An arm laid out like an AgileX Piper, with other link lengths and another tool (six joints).
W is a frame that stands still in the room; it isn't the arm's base.
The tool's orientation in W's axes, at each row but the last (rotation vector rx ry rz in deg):
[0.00 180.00 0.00]
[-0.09 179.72 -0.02]
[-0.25 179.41 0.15]
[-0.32 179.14 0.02]
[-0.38 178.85 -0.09]
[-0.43 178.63 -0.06]
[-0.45 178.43 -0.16]
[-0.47 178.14 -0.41]
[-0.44 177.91 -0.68]
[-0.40 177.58 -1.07]
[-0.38 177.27 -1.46]
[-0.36 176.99 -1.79]
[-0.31 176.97 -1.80]
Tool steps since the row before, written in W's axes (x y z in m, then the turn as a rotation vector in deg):
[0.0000 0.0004 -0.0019 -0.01 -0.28 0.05]
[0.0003 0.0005 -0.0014 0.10 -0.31 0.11]
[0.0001 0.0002 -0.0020 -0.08 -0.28 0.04]
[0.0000 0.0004 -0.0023 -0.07 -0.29 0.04]
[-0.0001 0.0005 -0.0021 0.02 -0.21 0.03]
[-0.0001 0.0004 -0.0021 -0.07 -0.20 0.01]
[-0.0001 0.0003 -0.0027 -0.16 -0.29 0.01]
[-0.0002 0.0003 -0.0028 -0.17 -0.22 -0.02]
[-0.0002 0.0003 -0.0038 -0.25 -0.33 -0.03]
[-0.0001 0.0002 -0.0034 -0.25 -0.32 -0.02]
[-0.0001 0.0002 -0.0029 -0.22 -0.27 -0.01]
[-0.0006 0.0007 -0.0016 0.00 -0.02 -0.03]
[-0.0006 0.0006 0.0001 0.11 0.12 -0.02]
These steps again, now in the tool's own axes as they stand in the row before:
[0.0000 0.0004 0.0019 0.01 -0.28 -0.05]
[-0.0003 0.0005 0.0014 -0.10 -0.31 -0.11]
[-0.0001 0.0002 0.0020 0.08 -0.28 -0.04]
[0.0000 0.0004 0.0023 0.07 -0.29 -0.04]
[0.0001 0.0005 0.0021 -0.02 -0.21 -0.03]
[0.0001 0.0004 0.0021 0.07 -0.20 -0.01]
[0.0002 0.0003 0.0027 0.16 -0.29 -0.01]
[0.0003 0.0003 0.0028 0.17 -0.22 0.02]
[0.0003 0.0003 0.0038 0.25 -0.33 0.02]
[0.0002 0.0002 0.0034 0.25 -0.32 0.01]
[0.0002 0.0002 0.0029 0.22 -0.27 0.00]
[0.0007 0.0007 0.0016 0.00 -0.02 0.03]
[0.0006 0.0006 -0.0001 -0.11 0.12 0.02]

